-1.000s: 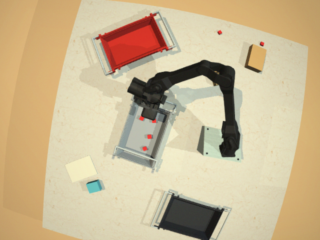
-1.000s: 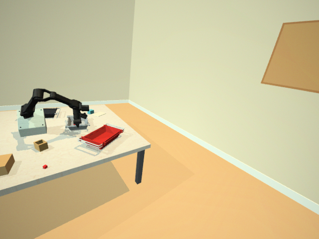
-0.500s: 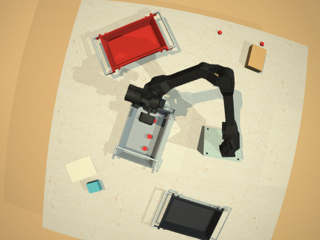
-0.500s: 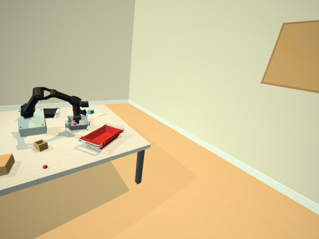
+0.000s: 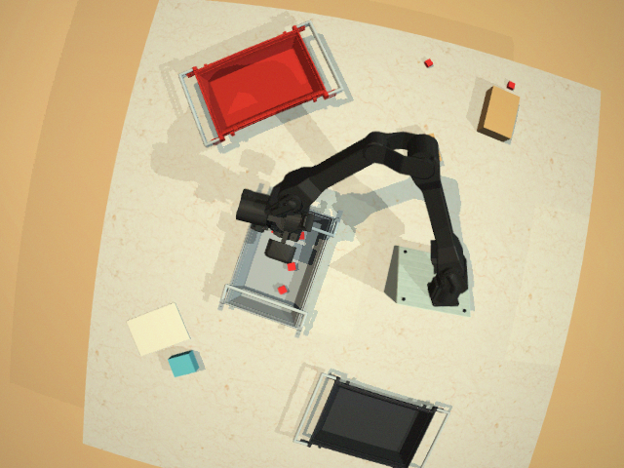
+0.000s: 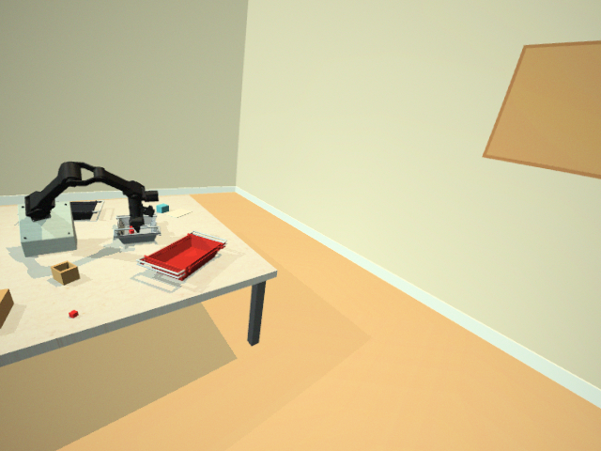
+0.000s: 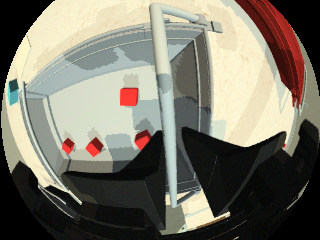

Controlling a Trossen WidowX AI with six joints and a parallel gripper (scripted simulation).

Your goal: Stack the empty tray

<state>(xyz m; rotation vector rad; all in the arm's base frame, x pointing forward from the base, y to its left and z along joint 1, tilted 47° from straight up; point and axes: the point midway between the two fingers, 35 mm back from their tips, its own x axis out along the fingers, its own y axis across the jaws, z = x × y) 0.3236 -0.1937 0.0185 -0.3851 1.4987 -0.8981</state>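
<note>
Now: gripper tip 220 mm past the black tray, 510 mm to the right of it and 10 mm above it. The rest, counted from my gripper tip: cream flat pad (340 mm ahead, 300 mm to the left, 50 mm below); teal cube (260 mm ahead, 380 mm to the left, 30 mm below); wooden box (310 mm behind, 190 mm to the right, 40 mm below).
</note>
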